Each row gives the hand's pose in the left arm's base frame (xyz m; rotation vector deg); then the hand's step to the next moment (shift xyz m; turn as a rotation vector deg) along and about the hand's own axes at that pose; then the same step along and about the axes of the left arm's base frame.
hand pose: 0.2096 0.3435 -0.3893 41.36 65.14 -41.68
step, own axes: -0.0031 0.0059 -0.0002 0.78 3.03 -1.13
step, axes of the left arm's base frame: 0.0039 0.0040 0.0037 2.06 2.53 -0.64
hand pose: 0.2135 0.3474 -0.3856 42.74 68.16 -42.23
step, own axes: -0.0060 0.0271 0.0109 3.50 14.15 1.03
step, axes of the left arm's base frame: 0.0268 0.0067 0.0112 12.92 6.65 -1.54
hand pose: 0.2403 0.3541 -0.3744 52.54 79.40 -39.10
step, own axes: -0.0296 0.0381 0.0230 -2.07 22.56 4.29
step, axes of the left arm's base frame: 0.0415 -0.0038 0.0335 21.23 7.48 4.98
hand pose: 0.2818 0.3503 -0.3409 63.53 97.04 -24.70
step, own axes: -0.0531 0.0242 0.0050 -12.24 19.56 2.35
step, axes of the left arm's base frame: 0.0258 -0.0159 0.0501 18.22 2.61 14.11
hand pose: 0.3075 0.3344 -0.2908 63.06 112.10 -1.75
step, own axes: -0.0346 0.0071 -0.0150 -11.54 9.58 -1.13
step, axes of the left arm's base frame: 0.0030 -0.0133 0.0359 8.69 -1.59 12.17
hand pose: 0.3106 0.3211 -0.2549 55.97 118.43 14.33
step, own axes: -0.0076 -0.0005 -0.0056 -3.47 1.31 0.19
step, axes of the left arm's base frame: -0.0017 -0.0049 0.0079 2.14 -1.63 2.56
